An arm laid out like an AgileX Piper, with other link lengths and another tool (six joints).
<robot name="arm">
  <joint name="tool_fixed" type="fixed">
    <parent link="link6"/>
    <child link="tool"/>
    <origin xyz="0.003 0.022 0.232" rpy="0 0.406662 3.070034"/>
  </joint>
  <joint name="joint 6" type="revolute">
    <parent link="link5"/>
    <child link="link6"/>
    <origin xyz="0 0.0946 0" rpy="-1.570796 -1.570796 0"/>
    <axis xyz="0 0 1"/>
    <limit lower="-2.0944" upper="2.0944"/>
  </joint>
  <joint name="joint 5" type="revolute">
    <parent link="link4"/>
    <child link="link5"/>
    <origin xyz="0 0 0" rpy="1.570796 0 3.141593"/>
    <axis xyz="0 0 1"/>
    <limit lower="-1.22" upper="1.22"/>
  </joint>
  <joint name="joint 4" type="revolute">
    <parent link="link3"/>
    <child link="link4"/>
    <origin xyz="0.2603 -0.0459 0" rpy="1.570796 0 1.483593"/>
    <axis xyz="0 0 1"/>
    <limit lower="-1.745" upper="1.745"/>
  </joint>
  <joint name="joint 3" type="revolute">
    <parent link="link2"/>
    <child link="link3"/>
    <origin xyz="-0.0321 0.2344 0" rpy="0 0 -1.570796"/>
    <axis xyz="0 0 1"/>
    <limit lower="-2.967" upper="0"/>
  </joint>
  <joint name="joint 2" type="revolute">
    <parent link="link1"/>
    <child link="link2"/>
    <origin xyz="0 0 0" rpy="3.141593 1.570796 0"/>
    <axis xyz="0 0 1"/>
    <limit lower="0" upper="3.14"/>
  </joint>
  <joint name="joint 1" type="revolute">
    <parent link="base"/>
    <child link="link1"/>
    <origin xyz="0 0 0.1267" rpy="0 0 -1.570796"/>
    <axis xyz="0 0 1"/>
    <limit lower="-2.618" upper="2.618"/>
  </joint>
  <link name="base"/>
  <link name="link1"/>
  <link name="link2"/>
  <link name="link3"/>
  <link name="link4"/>
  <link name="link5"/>
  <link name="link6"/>
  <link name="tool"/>
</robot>
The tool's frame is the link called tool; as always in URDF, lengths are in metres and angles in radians.
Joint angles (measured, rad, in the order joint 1, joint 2, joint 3, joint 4, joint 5, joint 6), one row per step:
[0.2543 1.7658 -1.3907 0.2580 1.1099 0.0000]
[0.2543 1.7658 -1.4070 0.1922 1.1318 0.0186]
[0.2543 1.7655 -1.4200 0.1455 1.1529 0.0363]
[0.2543 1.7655 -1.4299 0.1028 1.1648 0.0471]
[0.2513 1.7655 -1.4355 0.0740 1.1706 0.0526]
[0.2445 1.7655 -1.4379 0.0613 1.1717 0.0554]
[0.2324 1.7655 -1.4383 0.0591 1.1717 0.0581]
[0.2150 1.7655 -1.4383 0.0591 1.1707 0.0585]
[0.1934 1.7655 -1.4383 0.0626 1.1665 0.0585]
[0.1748 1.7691 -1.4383 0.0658 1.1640 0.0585]
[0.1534 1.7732 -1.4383 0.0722 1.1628 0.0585]
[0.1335 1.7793 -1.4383 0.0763 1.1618 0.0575]
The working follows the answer.
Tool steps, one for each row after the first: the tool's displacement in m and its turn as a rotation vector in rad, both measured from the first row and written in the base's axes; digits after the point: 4 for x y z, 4 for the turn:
[0.0023 -0.0178 -0.0003 -0.0589 -0.0062 0.0049]
[0.0031 -0.0311 0.0003 -0.1014 -0.0066 0.0035]
[0.0056 -0.0432 0.0011 -0.1402 -0.0134 0.0048]
[0.0081 -0.0525 0.0018 -0.1664 -0.0194 0.0036]
[0.0103 -0.0587 0.0023 -0.1777 -0.0229 -0.0030]
[0.0120 -0.0641 0.0023 -0.1795 -0.0222 -0.0173]
[0.0142 -0.0710 0.0024 -0.1794 -0.0216 -0.0352]
[0.0175 -0.0784 0.0028 -0.1755 -0.0229 -0.0581]
[0.0195 -0.0850 0.0016 -0.1730 -0.0194 -0.0775]
[0.0209 -0.0918 0.0001 -0.1677 -0.0134 -0.1002]
[0.0219 -0.0988 -0.0023 -0.1651 -0.0060 -0.1197]

Tool pose at each row, in the base's axes (x y z in m, rotation vector in rad; rounded; the steps above come from the unrounded poses):
[0.3844 0.1775 -0.0105 -2.3855 1.9611 -0.3736]
[0.3867 0.1596 -0.0108 2.4056 -1.9562 0.4415]
[0.3875 0.1464 -0.0102 2.3786 -1.9285 0.4785]
[0.3900 0.1343 -0.0093 2.3582 -1.9023 0.5199]
[0.3925 0.1250 -0.0087 2.3422 -1.8871 0.5492]
[0.3947 0.1188 -0.0082 2.3291 -1.8876 0.5628]
[0.3964 0.1133 -0.0081 2.3129 -1.9017 0.5635]
[0.3986 0.1065 -0.0080 2.2938 -1.9209 0.5626]
[0.4020 0.0990 -0.0077 2.2719 -1.9489 0.5610]
[0.4039 0.0925 -0.0089 2.2517 -1.9701 0.5545]
[0.4054 0.0856 -0.0104 2.2287 -1.9956 0.5424]
[0.4063 0.0787 -0.0127 2.2070 -2.0152 0.5309]

